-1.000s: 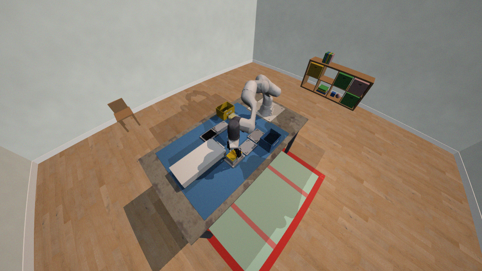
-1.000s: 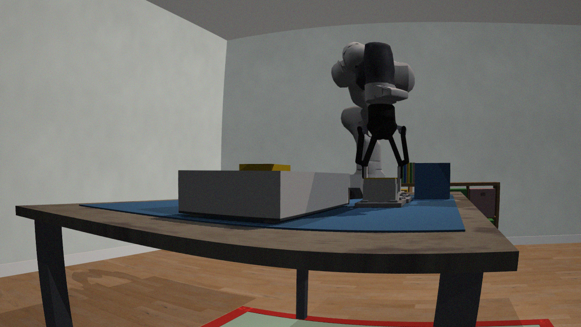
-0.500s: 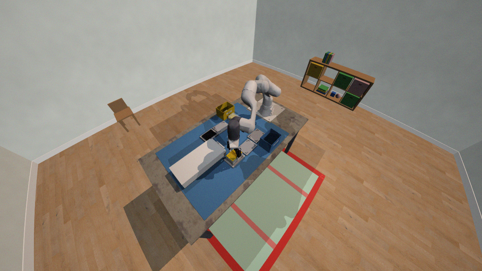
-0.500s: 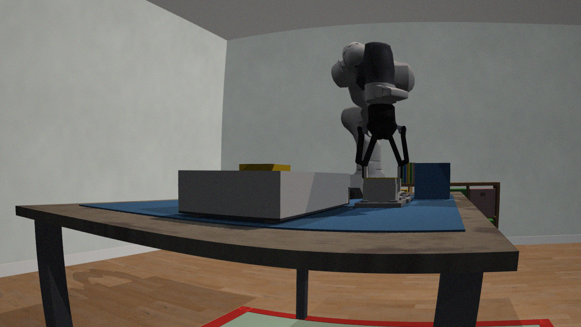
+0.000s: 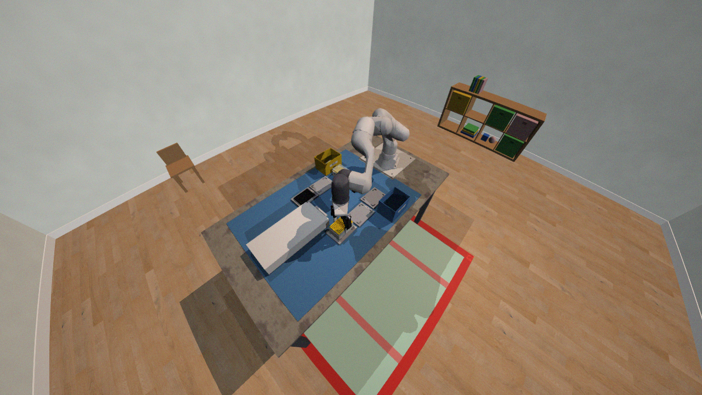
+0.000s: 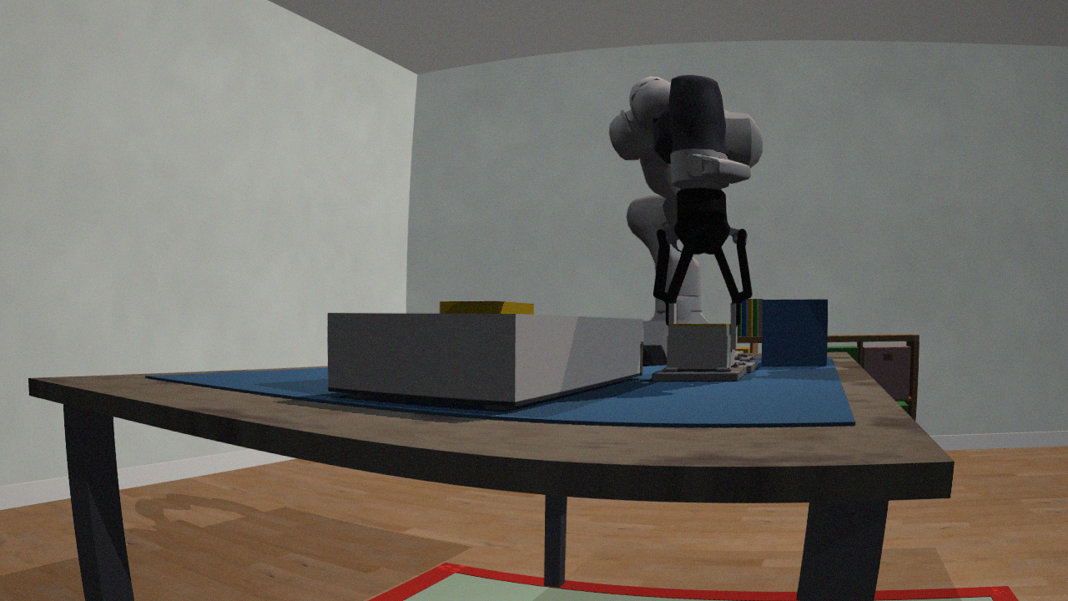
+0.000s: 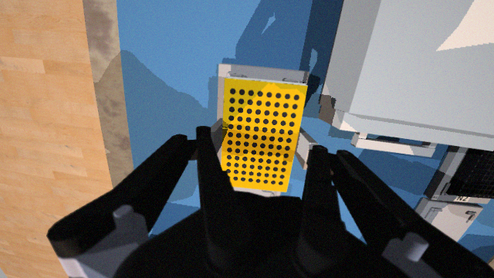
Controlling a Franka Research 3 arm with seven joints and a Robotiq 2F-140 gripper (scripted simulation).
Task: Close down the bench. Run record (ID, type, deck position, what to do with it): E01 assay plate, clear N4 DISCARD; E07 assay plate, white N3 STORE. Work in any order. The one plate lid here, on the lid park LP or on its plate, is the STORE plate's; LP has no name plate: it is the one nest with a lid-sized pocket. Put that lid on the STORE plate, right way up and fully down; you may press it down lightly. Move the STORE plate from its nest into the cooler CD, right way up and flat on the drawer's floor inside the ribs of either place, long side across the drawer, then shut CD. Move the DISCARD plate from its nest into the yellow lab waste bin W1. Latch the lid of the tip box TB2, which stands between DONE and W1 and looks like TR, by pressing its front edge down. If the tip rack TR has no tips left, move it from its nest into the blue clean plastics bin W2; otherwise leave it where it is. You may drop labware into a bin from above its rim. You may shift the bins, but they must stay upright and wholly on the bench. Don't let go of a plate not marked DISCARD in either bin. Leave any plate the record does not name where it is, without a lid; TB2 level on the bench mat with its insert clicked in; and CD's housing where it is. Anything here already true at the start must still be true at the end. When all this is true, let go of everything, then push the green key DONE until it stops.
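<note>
My gripper is now 1 cm past the tip rack TR and 1 cm above it. Also, from my hand: nest N3: 17 cm behind, 6 cm below, 4 cm to the left; then plate lid: 20 cm to the right, 7 cm ahead, 4 cm below; then white plate: 20 cm to the right, 7 cm ahead, 5 cm below.
</note>
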